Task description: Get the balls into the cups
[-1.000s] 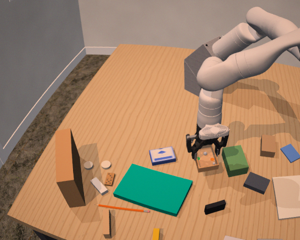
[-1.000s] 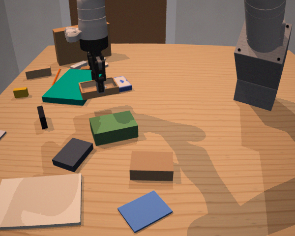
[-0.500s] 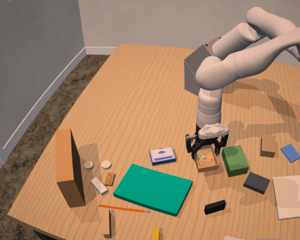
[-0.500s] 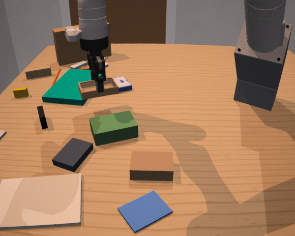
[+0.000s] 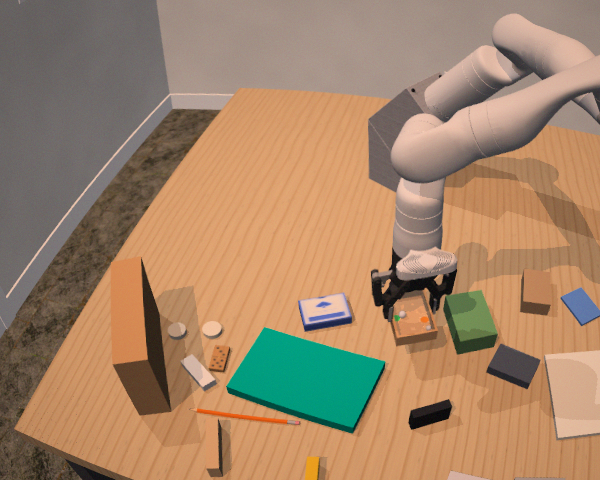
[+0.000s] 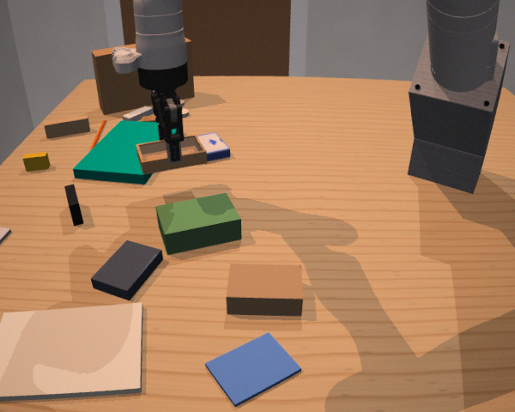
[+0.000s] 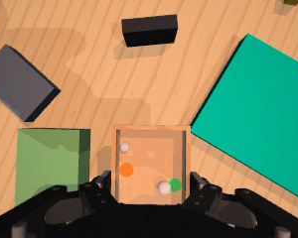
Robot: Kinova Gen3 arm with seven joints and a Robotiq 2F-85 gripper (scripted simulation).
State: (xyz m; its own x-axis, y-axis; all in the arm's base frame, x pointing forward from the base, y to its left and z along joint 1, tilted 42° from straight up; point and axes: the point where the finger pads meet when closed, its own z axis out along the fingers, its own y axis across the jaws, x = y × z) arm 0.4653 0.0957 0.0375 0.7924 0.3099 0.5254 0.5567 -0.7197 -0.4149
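The green block is 100 mm to the left of my hand, 80 mm behind it and 70 mm below it. From my hand the other things lie so: teal slab 150 mm ahead, 120 mm to the right, 80 mm below; black block 140 mm ahead, 100 mm to the left, 70 mm below; wooden puzzle 20 mm below.
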